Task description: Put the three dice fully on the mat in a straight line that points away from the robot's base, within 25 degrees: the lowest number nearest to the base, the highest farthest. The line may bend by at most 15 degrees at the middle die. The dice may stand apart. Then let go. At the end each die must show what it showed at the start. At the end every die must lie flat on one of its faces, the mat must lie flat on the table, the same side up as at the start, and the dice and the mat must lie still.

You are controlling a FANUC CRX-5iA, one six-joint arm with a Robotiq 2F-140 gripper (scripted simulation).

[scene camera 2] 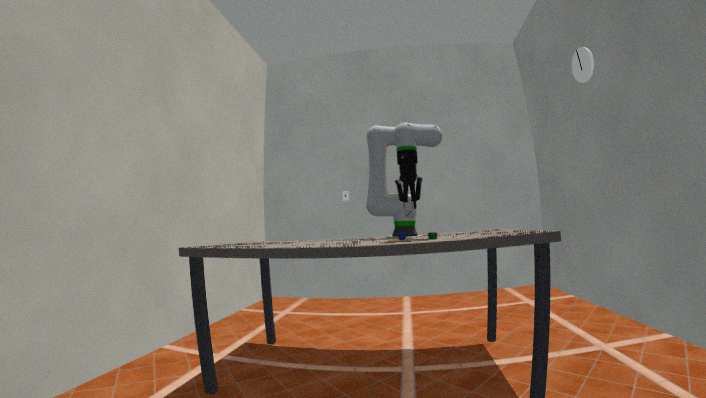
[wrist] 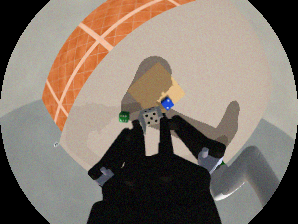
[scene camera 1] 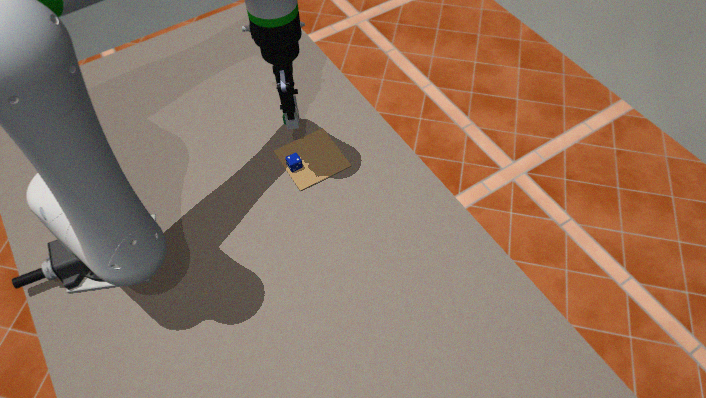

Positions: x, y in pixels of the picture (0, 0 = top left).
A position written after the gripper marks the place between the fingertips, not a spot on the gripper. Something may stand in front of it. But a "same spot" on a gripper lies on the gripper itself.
gripper: scene camera 2; wrist 151, 113; scene camera 1
same spot on gripper: (scene camera 2: 403, 194) = (scene camera 1: 292, 96)
